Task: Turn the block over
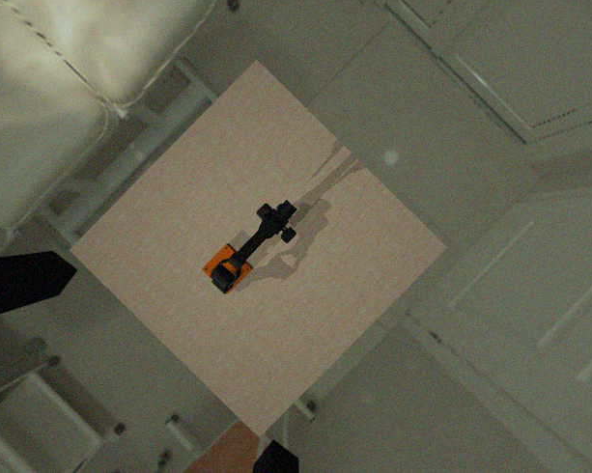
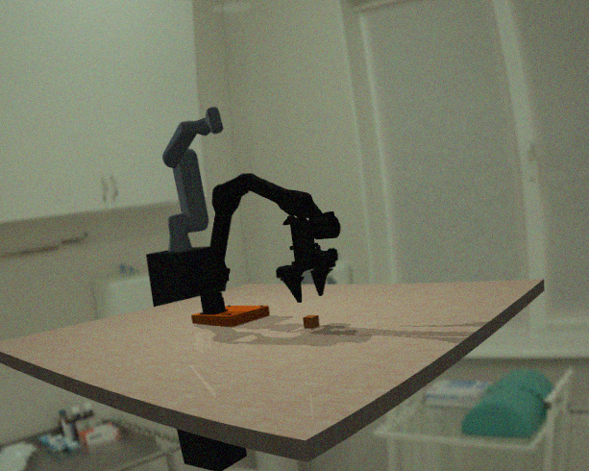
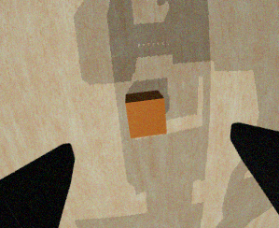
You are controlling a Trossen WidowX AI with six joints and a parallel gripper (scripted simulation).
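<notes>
The block lies 10 mm behind my gripper tip and 60 mm below it.
</notes>
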